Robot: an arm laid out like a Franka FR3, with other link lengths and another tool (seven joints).
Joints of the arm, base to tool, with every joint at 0 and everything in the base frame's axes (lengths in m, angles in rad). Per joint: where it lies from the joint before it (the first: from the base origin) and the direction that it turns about. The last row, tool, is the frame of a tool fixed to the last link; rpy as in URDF.
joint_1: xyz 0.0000 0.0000 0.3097 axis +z
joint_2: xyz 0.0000 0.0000 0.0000 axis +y
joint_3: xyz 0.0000 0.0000 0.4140 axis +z
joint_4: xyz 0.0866 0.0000 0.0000 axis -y
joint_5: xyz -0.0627 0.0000 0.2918 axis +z
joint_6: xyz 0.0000 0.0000 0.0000 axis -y
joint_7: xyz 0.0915 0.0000 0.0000 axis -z
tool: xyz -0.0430 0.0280 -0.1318 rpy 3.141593 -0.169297 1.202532
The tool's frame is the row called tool.
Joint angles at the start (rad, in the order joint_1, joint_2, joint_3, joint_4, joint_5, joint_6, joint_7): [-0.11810 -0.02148 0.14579 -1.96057 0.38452 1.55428 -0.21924]
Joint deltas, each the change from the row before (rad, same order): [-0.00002 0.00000 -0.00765 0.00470 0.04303 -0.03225 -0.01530]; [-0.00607 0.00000 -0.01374 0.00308 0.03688 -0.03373 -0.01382]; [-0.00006 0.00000 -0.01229 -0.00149 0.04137 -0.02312 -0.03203]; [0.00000 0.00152 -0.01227 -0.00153 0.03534 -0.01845 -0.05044]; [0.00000 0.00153 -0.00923 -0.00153 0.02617 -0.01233 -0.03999]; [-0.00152 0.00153 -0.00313 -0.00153 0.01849 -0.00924 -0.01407]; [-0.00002 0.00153 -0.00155 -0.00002 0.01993 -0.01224 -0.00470]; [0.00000 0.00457 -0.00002 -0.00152 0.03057 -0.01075 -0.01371]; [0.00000 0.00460 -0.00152 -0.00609 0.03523 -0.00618 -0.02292]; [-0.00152 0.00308 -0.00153 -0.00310 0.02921 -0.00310 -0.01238]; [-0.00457 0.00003 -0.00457 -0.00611 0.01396 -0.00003 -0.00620]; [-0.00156 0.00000 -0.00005 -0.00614 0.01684 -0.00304 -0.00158]
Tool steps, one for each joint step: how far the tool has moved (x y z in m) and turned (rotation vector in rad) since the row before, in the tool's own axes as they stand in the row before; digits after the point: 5 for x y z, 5 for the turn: [0.00275 -0.00427 -0.00181 0.03296 0.04206 -0.00667]; [-0.00148 -0.00322 -0.00410 0.02837 0.04181 0.00338]; [-0.00012 -0.00295 -0.00181 0.02781 0.04456 -0.02118]; [-0.00172 -0.00184 -0.00199 0.02509 0.04008 -0.04013]; [-0.00143 -0.00106 -0.00148 0.01674 0.03049 -0.03274]; [0.00005 -0.00060 -0.00027 0.01112 0.02097 -0.01001]; [0.00179 -0.00100 0.00041 0.01314 0.02095 -0.00365]; [0.00233 0.00024 0.00142 0.01726 0.03152 -0.01263]; [0.00113 0.00086 0.00174 0.01564 0.03753 -0.01936]; [0.00142 0.00090 0.00036 0.00608 0.03153 -0.01097]; [-0.00170 0.00020 -0.00140 -0.00230 0.01898 0.00054]; [0.00044 -0.00029 0.00109 0.00510 0.01858 0.00127]
